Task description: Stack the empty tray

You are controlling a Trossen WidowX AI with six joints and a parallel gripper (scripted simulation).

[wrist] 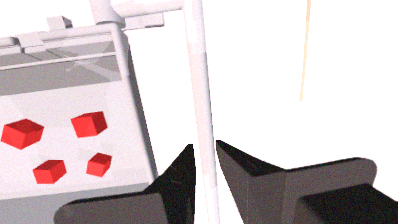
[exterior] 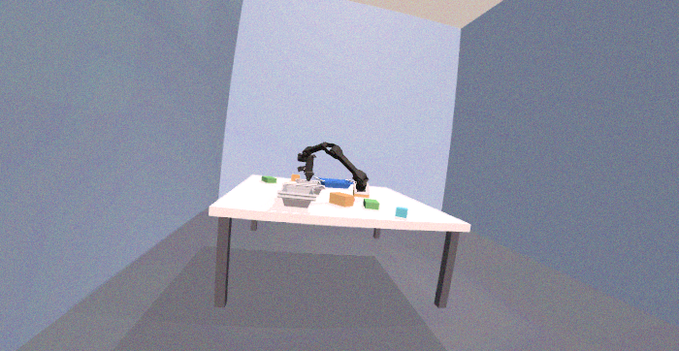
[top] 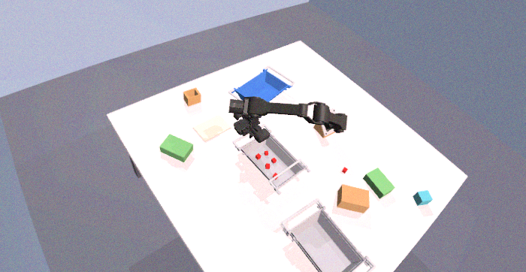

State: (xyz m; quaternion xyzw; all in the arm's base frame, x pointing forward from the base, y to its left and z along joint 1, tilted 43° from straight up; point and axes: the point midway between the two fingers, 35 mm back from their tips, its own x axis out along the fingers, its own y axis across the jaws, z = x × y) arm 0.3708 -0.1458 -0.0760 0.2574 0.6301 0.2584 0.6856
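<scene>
The blue tray lies 25 cm behind my gripper tip, 21 cm to the right of it and 1 cm above it. From my gripper tip the other things lie so: cyan cube (71 cm to the left, 46 cm behind, 1 cm below); then flat sheet (16 cm to the right, 10 cm ahead, 3 cm below); then orange box (50 cm to the left, 17 cm behind, 1 cm below).
</scene>
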